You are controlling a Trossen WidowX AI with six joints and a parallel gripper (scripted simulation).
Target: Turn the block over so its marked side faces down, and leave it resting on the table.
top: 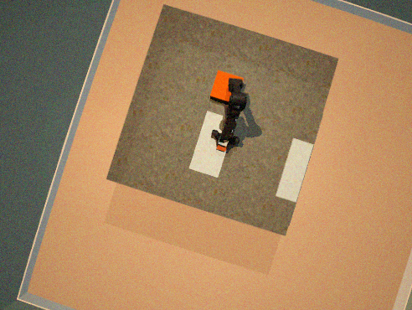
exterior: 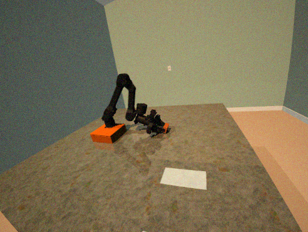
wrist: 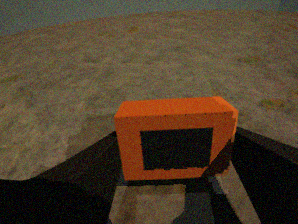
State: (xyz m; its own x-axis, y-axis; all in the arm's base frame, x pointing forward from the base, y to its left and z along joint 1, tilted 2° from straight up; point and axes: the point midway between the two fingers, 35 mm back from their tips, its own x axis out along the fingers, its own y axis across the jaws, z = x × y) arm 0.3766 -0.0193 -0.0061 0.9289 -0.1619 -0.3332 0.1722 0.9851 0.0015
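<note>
Now: the block 10 mm behind my gripper tip.
</note>
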